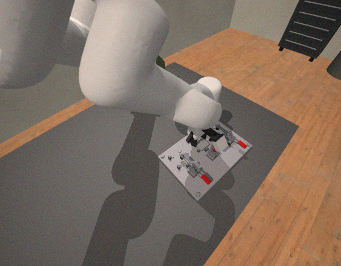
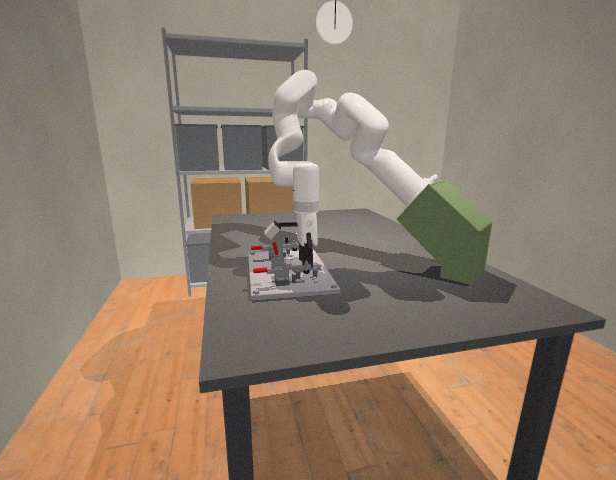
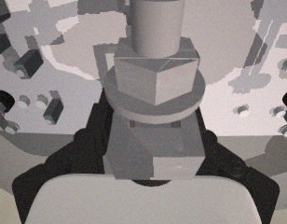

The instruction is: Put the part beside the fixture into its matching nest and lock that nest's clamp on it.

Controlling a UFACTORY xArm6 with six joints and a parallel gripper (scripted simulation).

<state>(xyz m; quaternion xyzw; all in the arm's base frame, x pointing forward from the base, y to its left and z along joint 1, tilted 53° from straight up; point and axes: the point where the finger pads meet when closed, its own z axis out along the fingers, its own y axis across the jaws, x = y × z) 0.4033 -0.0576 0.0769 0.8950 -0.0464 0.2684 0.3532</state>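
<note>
Right now my hand is 20 mm above the part. From my hand the other things lie so: fixture plate 50 mm ahead, 40 mm below, 20 mm to the right.
</note>
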